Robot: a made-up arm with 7 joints.
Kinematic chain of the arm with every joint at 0, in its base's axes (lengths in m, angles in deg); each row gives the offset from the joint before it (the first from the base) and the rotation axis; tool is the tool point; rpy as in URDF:
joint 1: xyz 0 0 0.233 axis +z
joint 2: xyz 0 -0.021 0.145 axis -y
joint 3: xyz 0 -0.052 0.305 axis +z
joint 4: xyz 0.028 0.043 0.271 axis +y
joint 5: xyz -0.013 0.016 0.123 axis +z
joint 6: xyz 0 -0.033 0.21 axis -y
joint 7: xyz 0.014 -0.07 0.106 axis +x
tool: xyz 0 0 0 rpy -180 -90 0
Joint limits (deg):
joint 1: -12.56..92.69
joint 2: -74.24..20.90
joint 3: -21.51..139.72
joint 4: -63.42..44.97
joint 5: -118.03..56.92
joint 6: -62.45..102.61
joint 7: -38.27..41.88
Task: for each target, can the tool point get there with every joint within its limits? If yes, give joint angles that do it. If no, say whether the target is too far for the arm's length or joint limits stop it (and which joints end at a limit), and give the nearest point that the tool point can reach.
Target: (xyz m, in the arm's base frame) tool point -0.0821 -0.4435 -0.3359
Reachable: no: joint limits stop it (at a limit: joint 1, joint 2, joint 3, joint 4) | nearest point 0.5470 -0.4479 0.3005 | short by 0.895 m
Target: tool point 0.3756 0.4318 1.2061
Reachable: yes | joints 51.33 -33.52 121.27 -4.59 1.97 -19.26 -31.31
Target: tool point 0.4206 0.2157 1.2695
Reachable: yes | joints 46.81 -31.35 34.07 -25.66 28.38 -0.66 -13.77
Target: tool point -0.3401 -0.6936 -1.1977
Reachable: no: too far | nearest point 0.5739 -0.4677 0.2809 | short by 1.753 m
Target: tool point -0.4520 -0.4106 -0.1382
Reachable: no: joint limits stop it (at a limit: joint 2, joint 4) | nearest point -0.3966 -0.3603 0.7959 | short by 0.937 m
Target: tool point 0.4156 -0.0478 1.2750
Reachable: yes | joints 21.31 -34.08 40.59 -19.97 -70.62 13.14 33.00
